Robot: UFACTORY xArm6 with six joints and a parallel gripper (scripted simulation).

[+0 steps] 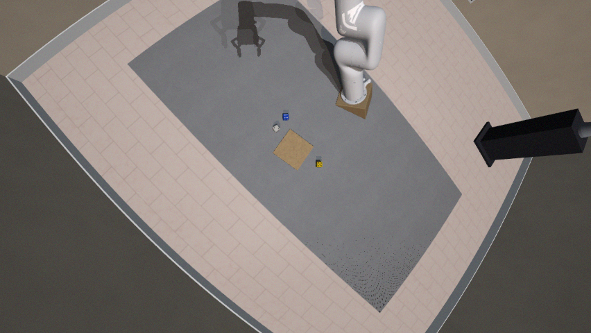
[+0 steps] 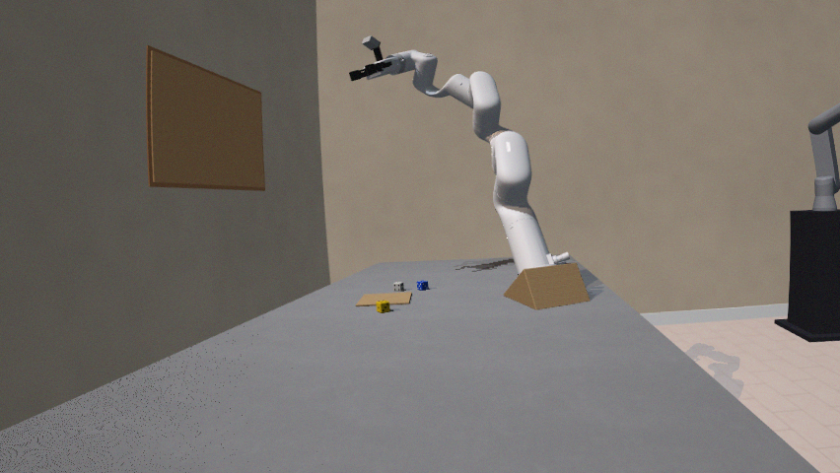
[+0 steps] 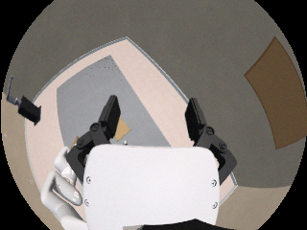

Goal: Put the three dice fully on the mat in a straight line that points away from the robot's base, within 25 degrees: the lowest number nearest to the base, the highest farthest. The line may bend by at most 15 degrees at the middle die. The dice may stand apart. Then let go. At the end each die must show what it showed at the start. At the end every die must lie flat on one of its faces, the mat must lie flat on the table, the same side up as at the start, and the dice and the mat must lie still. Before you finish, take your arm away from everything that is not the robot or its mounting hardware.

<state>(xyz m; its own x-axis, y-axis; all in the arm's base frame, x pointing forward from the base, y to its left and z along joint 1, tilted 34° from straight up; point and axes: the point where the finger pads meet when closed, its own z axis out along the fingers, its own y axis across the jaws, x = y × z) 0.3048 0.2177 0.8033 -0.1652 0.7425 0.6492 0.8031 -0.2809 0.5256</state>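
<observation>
Now: the white die 12 cm behind my hand, 10 cm to the left of it and 71 cm below it. From my hand the other things lie so: yellow die: 17 cm behind, 35 cm to the left, 71 cm below; then blue die: 19 cm behind, 8 cm to the left, 71 cm below; then tan mat: 13 cm behind, 22 cm to the left, 72 cm below.
</observation>
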